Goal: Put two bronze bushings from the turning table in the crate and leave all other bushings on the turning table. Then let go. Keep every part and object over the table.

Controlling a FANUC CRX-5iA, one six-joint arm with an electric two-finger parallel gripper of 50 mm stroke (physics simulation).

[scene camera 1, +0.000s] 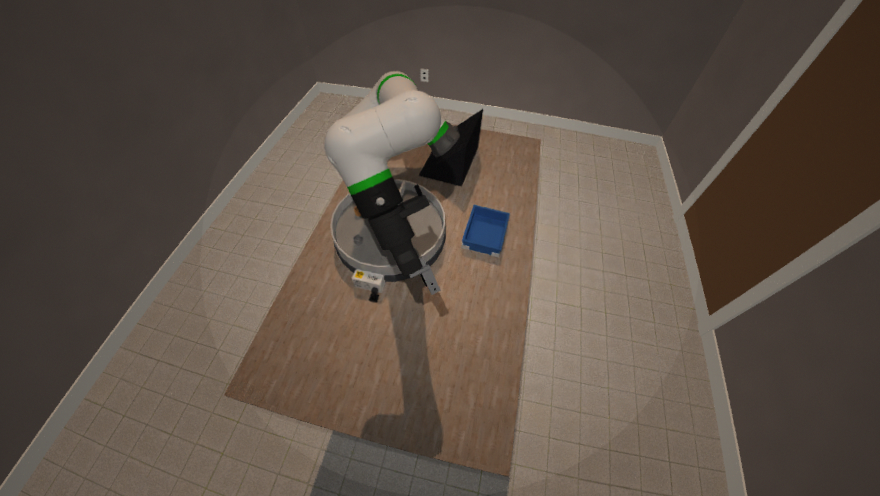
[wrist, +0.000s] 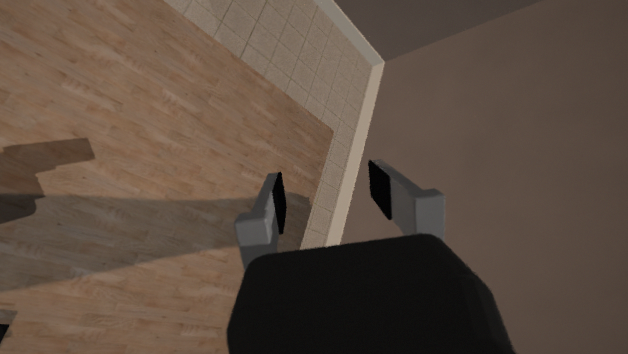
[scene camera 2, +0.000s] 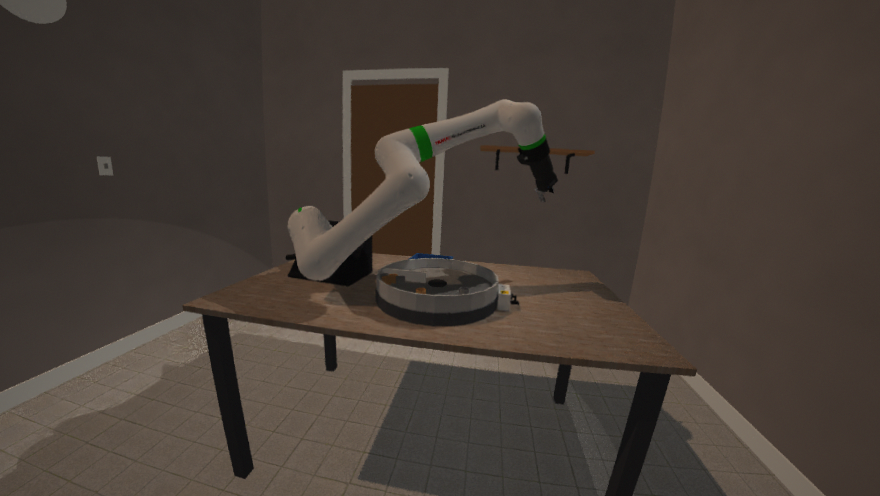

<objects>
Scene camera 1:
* my gripper: 432, 288
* round grey turning table: 372, 266
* blue crate: 485, 230
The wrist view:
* my gripper: 326, 184
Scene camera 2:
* round grey turning table: 442, 305
</objects>
